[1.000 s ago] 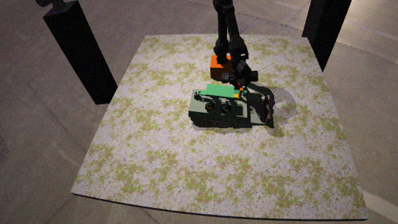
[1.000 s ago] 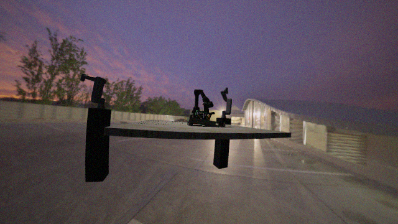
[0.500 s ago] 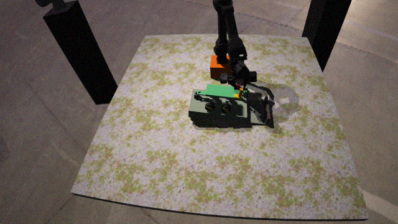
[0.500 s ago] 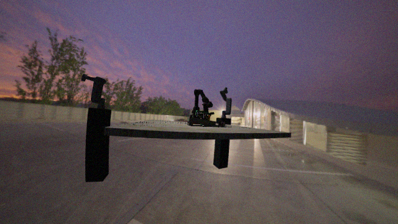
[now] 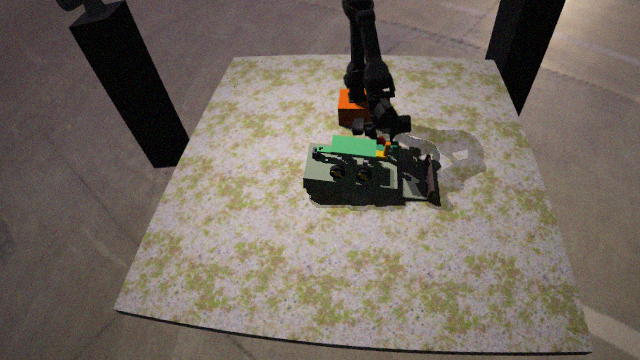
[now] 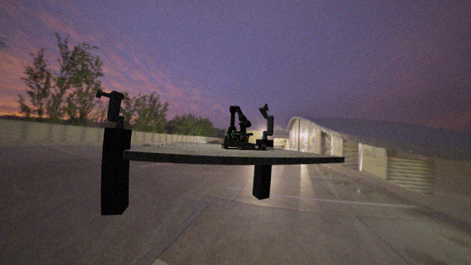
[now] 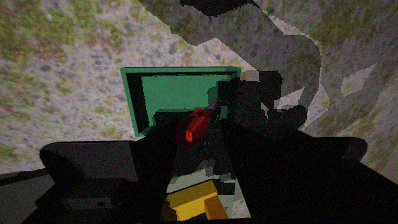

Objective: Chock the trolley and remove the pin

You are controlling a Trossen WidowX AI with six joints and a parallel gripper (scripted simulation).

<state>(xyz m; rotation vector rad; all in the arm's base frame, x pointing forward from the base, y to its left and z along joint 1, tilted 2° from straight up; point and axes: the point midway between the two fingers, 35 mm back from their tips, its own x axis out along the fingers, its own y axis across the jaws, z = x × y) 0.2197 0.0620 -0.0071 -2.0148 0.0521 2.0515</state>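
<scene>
My gripper tip is 6 cm above the green tray, 1 cm to the left of it and 1 cm past it. Round my gripper tip: yellow chock 7 cm ahead, 3 cm to the right, 3 cm above; then red-headed stop pin 1 cm to the left, 1 cm below; then grey ramp 12 cm to the right, 10 cm ahead.
</scene>
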